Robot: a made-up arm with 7 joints. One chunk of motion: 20 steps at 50 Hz.
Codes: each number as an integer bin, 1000 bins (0 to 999) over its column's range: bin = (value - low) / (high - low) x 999, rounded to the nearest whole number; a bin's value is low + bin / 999 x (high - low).
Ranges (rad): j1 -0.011..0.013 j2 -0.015..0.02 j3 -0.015..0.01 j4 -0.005..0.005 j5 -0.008..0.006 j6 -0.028..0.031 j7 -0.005..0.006
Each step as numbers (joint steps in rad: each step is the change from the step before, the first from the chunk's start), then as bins.
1 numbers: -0.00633 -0.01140 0.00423 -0.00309 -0.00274 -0.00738 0.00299
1 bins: 194 103 768 191 375 349 726
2 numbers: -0.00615 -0.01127 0.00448 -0.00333 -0.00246 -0.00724 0.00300
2 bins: 202 106 778 167 395 352 727
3 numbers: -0.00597 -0.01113 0.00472 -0.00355 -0.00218 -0.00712 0.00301
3 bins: 209 110 788 145 415 354 727
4 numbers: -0.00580 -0.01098 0.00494 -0.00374 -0.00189 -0.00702 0.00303
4 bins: 216 115 797 126 436 355 729
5 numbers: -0.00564 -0.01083 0.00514 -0.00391 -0.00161 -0.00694 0.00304
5 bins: 223 119 805 109 456 357 730
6 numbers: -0.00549 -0.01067 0.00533 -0.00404 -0.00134 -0.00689 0.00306
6 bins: 229 124 812 96 475 357 732
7 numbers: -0.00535 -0.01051 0.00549 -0.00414 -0.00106 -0.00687 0.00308
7 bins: 235 128 819 86 495 358 734
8 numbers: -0.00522 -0.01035 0.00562 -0.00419 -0.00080 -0.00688 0.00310
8 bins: 241 133 824 81 514 358 736
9 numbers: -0.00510 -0.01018 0.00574 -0.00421 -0.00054 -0.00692 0.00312
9 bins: 246 138 829 79 532 357 737
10 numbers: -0.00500 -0.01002 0.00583 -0.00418 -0.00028 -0.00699 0.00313
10 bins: 250 142 832 82 551 356 738
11 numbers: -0.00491 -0.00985 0.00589 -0.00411 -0.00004 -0.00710 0.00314
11 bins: 253 147 835 89 568 354 739
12 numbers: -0.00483 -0.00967 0.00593 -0.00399 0.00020 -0.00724 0.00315
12 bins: 257 152 836 101 585 352 740
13 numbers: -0.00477 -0.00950 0.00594 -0.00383 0.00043 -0.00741 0.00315
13 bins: 259 157 837 117 602 349 740
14 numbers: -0.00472 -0.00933 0.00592 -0.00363 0.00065 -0.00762 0.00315
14 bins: 261 162 836 137 617 345 740
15 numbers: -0.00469 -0.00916 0.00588 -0.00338 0.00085 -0.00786 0.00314
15 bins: 263 167 834 162 632 341 739
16 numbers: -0.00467 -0.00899 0.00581 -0.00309 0.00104 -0.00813 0.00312
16 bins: 263 172 832 191 645 336 737
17 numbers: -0.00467 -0.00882 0.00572 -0.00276 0.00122 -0.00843 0.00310
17 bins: 263 176 828 224 658 331 736
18 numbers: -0.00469 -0.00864 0.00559 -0.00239 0.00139 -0.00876 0.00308
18 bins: 263 182 823 261 670 326 734
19 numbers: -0.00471 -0.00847 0.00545 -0.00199 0.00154 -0.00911 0.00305
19 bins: 262 186 817 301 681 320 731
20 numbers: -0.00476 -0.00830 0.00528 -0.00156 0.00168 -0.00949 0.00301
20 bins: 260 191 810 344 691 313 727
